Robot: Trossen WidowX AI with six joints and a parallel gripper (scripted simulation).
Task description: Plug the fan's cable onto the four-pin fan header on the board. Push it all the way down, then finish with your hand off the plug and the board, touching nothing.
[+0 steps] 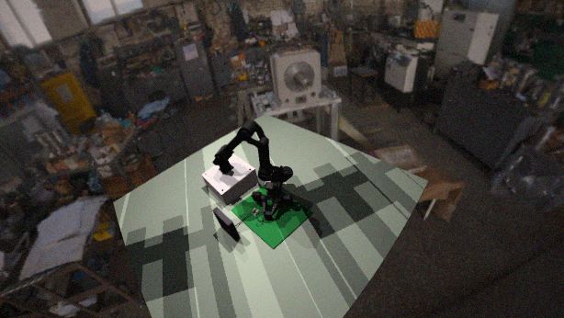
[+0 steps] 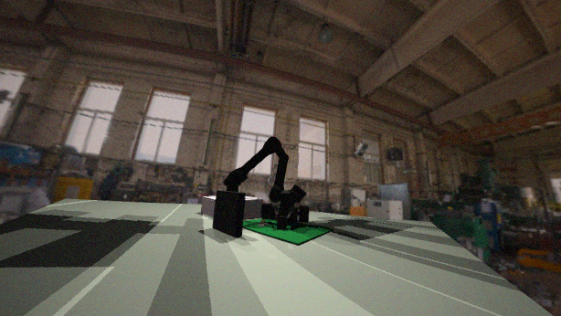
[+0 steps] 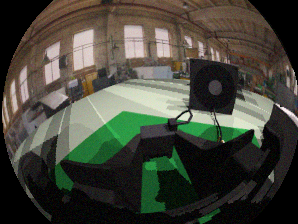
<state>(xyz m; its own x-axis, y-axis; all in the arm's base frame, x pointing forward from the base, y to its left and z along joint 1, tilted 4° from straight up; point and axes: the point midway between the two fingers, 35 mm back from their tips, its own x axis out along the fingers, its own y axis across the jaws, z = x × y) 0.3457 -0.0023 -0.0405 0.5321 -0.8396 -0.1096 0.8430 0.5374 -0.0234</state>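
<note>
The dark plug is 10 mm below my gripper tip. The rest, counted from my gripper tip: green board: 30 mm behind, 30 mm to the left, 50 mm below; black fan: 80 mm behind, 160 mm to the right, 20 mm above.
</note>
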